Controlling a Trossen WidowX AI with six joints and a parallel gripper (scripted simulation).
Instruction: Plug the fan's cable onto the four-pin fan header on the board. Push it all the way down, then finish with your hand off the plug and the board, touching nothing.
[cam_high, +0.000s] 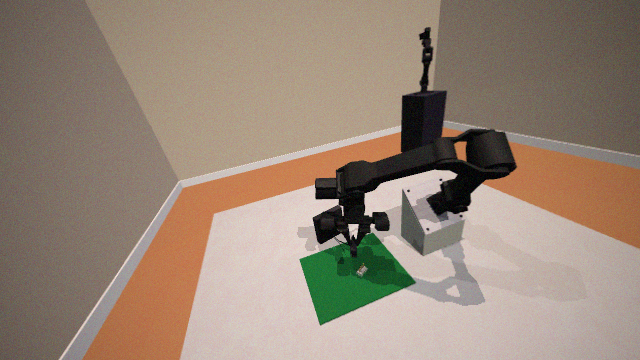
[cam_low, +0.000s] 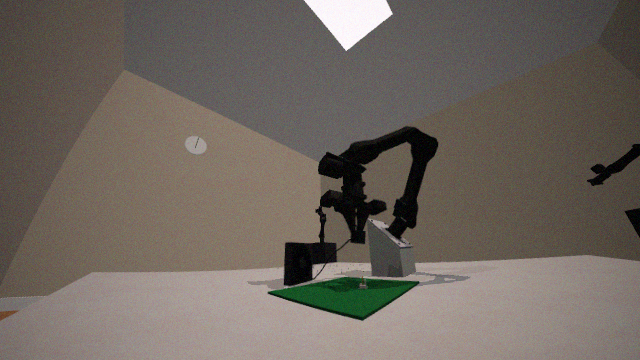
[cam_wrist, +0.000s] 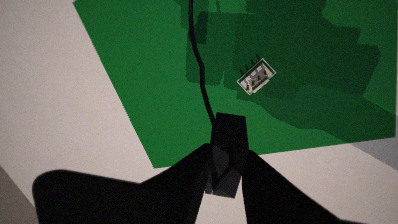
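My gripper tip is 150 mm above the board and 30 mm to the left of it. From my gripper tip the other things lie so: black fan 200 mm to the right, 70 mm below, 20 mm behind; then black plug 10 mm to the left, 10 mm below.
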